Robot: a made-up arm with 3 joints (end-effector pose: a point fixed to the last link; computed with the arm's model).
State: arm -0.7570 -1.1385 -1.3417
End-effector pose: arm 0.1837 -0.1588 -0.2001 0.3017 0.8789 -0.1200 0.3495
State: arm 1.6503 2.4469 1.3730
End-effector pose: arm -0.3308 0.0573 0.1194 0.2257 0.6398 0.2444 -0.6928
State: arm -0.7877 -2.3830 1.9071
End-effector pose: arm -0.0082 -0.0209 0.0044 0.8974 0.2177 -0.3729 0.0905
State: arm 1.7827 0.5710 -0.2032
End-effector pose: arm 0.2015 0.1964 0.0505 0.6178 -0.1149 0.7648 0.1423
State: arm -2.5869 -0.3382 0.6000
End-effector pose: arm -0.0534 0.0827 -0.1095 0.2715 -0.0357 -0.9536 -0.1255
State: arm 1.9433 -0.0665 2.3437
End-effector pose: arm -0.1588 0.2050 0.1579 0.2362 -0.5121 0.3459 0.7499
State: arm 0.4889 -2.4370 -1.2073
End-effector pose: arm -0.2423 0.1831 -0.3172 0.2413 -0.9398 0.0602 0.2344
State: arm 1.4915 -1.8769 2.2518
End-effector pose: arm -0.0033 0.1172 0.0928 0.7217 -0.1369 0.6666 0.1264
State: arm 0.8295 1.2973 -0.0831
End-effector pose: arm -0.0069 0.3965 0.1009 0.7517 -0.5221 0.3310 0.2299
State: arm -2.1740 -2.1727 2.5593
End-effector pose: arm 0.0389 0.1473 0.0309 0.4565 -0.0894 -0.8687 -0.1701
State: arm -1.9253 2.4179 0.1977
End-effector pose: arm 0.3534 0.3150 0.1409 0.1485 -0.5517 -0.2134 -0.7925
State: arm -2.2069 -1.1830 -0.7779
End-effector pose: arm 0.2000 -0.2252 0.1506 0.2508 0.3743 -0.4970 0.7417
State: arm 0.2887 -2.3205 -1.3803
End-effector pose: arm -0.1612 0.1816 -0.3493 0.2731 -0.9512 0.0397 0.1383
